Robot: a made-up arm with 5 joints.
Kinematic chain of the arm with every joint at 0, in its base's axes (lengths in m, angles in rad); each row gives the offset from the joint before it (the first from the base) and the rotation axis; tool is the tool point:
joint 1: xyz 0 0 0.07 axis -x
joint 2: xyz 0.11 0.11 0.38 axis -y
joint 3: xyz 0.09 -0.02 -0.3 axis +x
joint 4: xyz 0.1 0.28 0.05 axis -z
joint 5: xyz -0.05 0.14 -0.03 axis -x
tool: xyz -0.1 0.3 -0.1
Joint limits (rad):
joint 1: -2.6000..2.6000
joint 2: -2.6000..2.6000
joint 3: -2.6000..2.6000
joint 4: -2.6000..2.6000
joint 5: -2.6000..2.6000
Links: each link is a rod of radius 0.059 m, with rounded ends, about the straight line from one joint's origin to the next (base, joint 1, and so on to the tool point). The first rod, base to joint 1, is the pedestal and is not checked.
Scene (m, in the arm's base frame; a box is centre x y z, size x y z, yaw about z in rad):
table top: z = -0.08
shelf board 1: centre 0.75 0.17 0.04 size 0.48 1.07 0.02 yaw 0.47
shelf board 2: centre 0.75 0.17 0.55 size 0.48 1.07 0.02 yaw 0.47
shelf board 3: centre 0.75 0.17 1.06 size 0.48 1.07 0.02 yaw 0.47
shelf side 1: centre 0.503 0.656 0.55 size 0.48 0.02 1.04 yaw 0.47
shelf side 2: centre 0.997 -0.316 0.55 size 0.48 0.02 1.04 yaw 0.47
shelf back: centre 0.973 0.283 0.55 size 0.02 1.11 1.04 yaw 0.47
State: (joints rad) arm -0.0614 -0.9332 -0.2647 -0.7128 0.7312
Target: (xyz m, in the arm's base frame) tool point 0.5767 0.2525 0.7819
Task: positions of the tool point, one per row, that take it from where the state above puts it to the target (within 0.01 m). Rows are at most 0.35 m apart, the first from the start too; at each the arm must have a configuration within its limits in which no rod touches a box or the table.
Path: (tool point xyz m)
1: -0.3626 0.4789 0.1815
2: -0.1991 0.5406 0.2737
3: -0.0126 0.5281 0.4446
4: 0.1734 0.3935 0.6399
5: 0.3347 0.1296 0.7819
6: 0.4528 0.2027 0.7895
7: 0.5767 0.2525 0.7819

